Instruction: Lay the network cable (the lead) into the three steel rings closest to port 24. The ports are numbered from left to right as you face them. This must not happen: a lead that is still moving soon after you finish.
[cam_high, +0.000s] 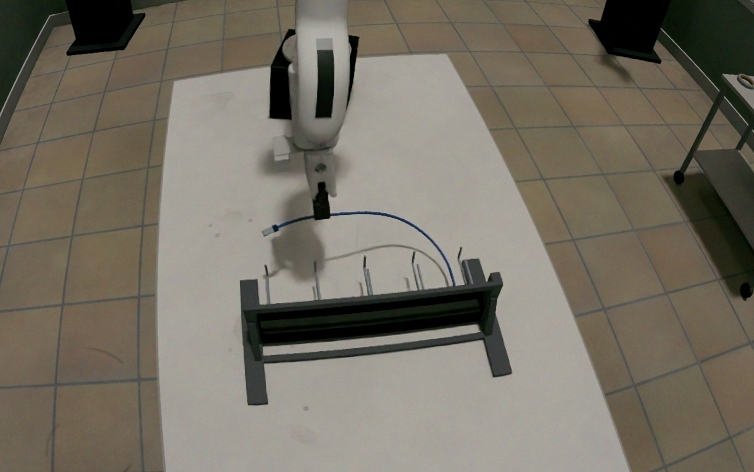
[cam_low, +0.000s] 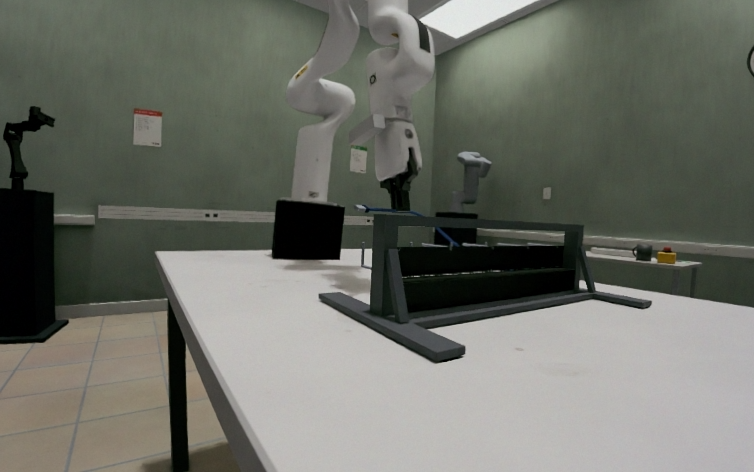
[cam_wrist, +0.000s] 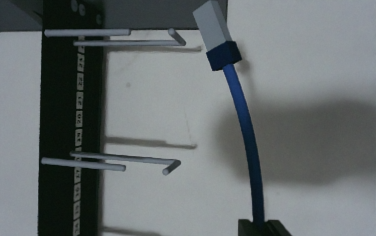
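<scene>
Now: the grey plug 4 cm ahead of my hand, 10 cm to the right of it and 2 cm below it. Round my hand: dark grey patch-panel rack: 17 cm ahead, 10 cm to the left, 10 cm below.
</scene>
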